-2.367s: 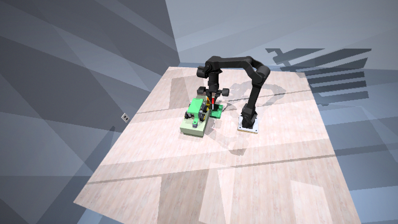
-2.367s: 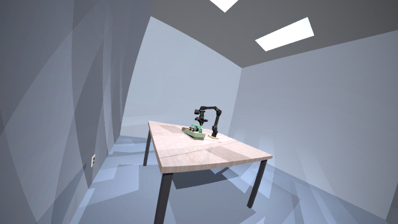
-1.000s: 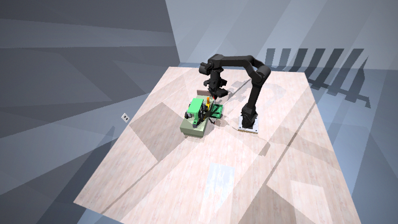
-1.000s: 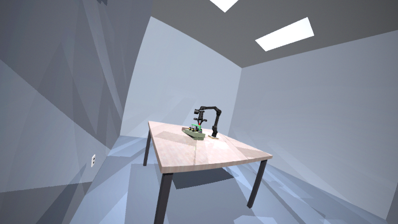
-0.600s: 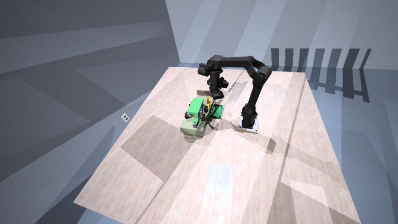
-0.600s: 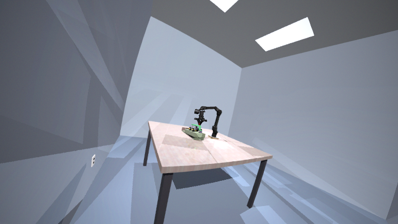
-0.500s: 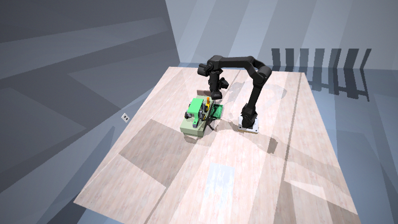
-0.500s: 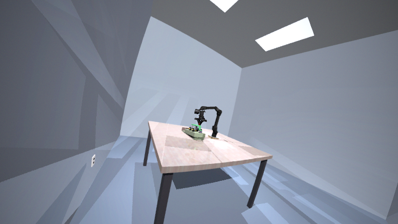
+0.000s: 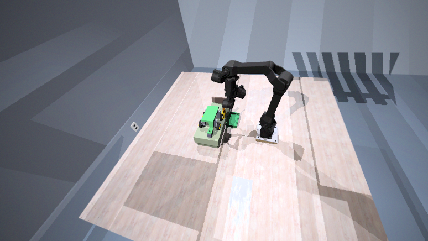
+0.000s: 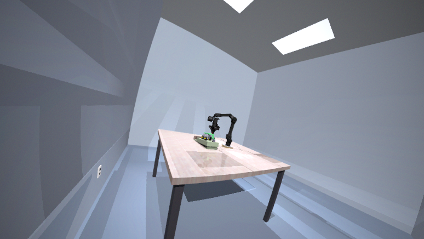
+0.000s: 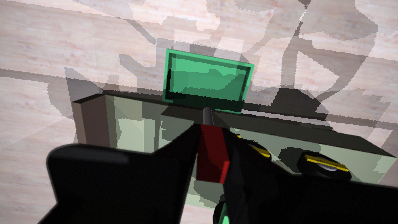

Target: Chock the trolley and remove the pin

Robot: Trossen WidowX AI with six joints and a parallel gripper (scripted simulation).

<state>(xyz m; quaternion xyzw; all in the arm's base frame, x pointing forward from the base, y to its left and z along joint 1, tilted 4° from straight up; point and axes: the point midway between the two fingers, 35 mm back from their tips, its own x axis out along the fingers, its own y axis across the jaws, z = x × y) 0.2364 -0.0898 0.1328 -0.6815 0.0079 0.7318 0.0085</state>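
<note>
The green tray is 14 cm below my gripper tip and 1 cm behind it. Round my gripper tip: yellow chock: 5 cm below, 5 cm ahead, 1 cm to the left; trolley: 11 cm ahead, 10 cm to the left, 3 cm below; red-headed stop pin: right at my gripper tip.
</note>
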